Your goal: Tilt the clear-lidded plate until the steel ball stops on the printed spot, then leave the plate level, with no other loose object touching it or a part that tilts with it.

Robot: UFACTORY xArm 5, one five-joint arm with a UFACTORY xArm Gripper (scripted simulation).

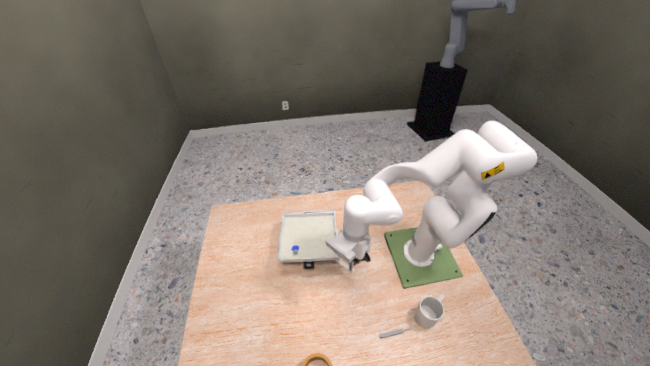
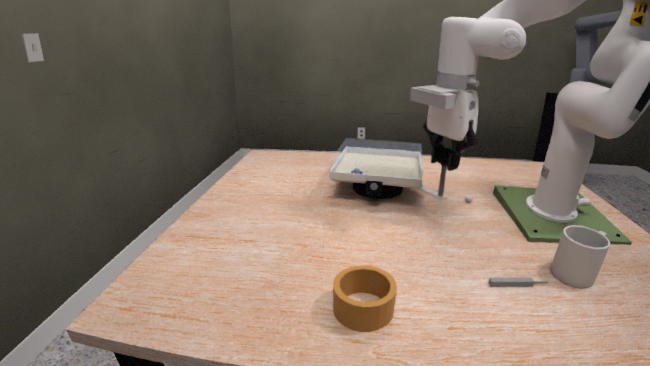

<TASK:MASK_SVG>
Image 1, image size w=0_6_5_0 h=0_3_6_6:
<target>grey mug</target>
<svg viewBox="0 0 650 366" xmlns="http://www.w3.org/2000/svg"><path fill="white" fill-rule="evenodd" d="M443 294L438 298L426 296L420 301L414 312L414 318L421 327L431 328L442 318L444 306L441 301L445 297Z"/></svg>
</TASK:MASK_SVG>
